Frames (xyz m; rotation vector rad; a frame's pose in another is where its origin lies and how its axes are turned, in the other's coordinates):
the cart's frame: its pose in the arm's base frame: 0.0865 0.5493 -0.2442 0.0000 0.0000 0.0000
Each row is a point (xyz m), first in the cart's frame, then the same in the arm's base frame.
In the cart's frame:
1: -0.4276 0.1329 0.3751
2: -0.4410 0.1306 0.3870
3: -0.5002 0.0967 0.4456
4: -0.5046 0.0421 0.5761
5: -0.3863 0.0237 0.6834
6: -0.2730 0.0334 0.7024
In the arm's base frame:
1: -0.3411 0.6822 0.1309
2: -0.3545 0.6799 0.1428
3: -0.4137 0.6460 0.2014
4: -0.4181 0.5914 0.3319
5: -0.2998 0.5730 0.4392
6: -0.1865 0.5827 0.4582

